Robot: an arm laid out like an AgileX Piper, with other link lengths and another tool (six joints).
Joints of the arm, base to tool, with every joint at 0 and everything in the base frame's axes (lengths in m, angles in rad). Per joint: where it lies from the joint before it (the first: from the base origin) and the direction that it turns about. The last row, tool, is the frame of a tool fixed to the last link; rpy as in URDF.
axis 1: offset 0 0 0.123 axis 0 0 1
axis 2: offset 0 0 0 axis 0 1 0
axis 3: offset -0.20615 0 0.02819 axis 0 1 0
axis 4: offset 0.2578 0 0.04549 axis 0.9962 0 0.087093
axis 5: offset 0 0 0 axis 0 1 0
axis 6: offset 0.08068 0 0.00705 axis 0.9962 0 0.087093
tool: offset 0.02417 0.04 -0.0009 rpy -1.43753 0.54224 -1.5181
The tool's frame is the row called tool.
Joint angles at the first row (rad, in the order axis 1, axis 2, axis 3, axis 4, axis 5, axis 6):
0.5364, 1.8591, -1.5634, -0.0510, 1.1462, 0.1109
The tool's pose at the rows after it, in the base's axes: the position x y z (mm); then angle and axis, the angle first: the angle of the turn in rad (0 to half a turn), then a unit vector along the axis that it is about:
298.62 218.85 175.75 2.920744 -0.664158 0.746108 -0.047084
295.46 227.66 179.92 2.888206 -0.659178 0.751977 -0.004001
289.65 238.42 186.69 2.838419 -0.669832 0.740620 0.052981
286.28 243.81 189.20 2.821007 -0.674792 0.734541 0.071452
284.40 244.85 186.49 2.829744 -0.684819 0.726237 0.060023
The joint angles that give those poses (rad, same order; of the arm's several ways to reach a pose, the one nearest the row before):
0.5325, 1.8591, -1.5571, -0.0329, 1.1462, 0.1128
0.5325, 1.8591, -1.5570, 0.0645, 1.1308, 0.0955
0.5325, 1.8591, -1.5571, 0.2024, 1.1111, 0.0159
0.5397, 1.8591, -1.5570, 0.2467, 1.1044, -0.0088
0.5507, 1.8620, -1.5570, 0.2203, 1.1045, -0.0148

